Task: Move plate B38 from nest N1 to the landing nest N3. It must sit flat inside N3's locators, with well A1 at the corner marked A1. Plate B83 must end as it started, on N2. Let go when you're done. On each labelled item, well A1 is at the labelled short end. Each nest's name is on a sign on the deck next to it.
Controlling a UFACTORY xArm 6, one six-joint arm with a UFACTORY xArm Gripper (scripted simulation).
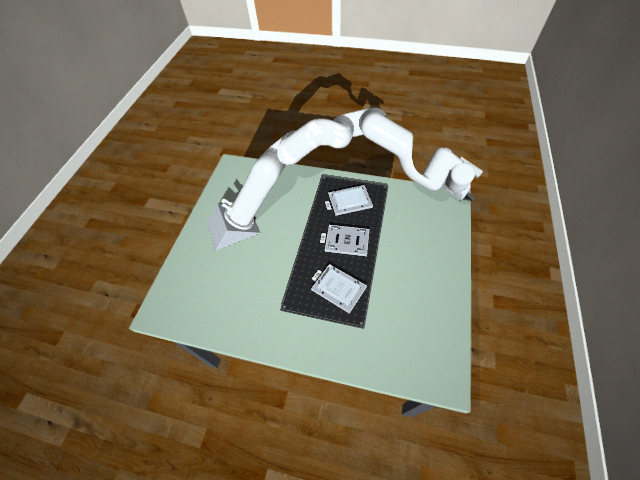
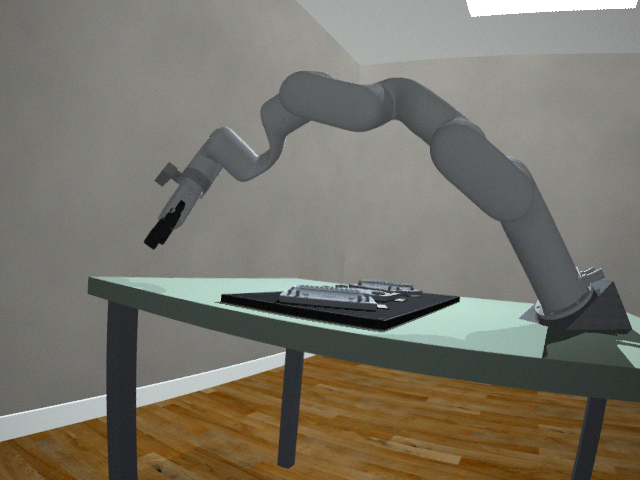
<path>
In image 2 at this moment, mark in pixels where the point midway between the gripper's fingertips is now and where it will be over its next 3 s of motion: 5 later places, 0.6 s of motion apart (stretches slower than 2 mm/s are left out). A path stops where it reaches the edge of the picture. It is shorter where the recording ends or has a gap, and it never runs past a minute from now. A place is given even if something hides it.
My gripper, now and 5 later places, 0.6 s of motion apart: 152, 243; 176, 247; 198, 249; 220, 250; 243, 251; 267, 251
</path>
